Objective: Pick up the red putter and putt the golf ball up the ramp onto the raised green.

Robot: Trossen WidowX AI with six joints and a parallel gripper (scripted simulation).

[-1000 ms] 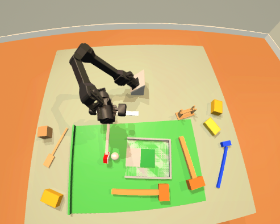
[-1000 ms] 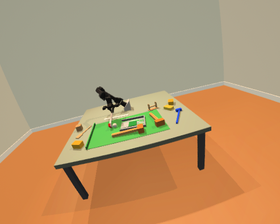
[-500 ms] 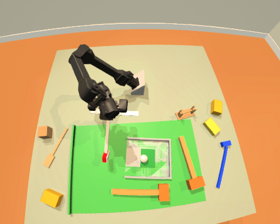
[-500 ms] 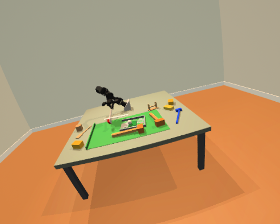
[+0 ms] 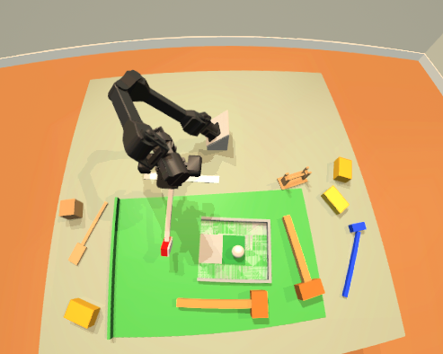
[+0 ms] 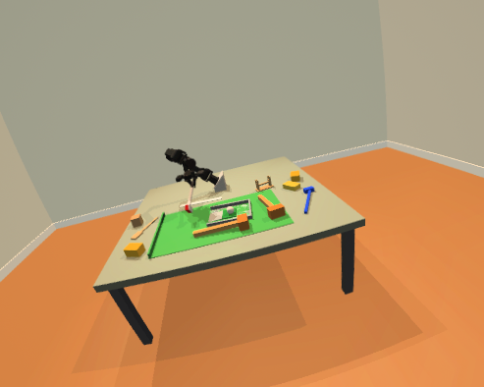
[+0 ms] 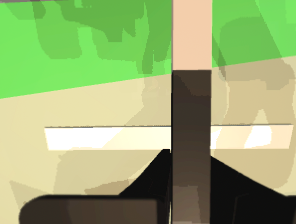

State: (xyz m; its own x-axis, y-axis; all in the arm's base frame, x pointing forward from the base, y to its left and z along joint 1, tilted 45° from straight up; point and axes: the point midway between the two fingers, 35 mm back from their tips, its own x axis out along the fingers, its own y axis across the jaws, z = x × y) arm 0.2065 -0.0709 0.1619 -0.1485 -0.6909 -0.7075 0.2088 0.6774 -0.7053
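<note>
The white strip is 4 cm behind my gripper tip, 1 cm to the left of it and 12 cm below it. Round my gripper tip: white golf ball: 27 cm ahead, 18 cm to the left, 10 cm below; then wooden paddle: 15 cm ahead, 37 cm to the right, 12 cm below; then tan block: 4 cm ahead, 42 cm to the right, 10 cm below.
</note>
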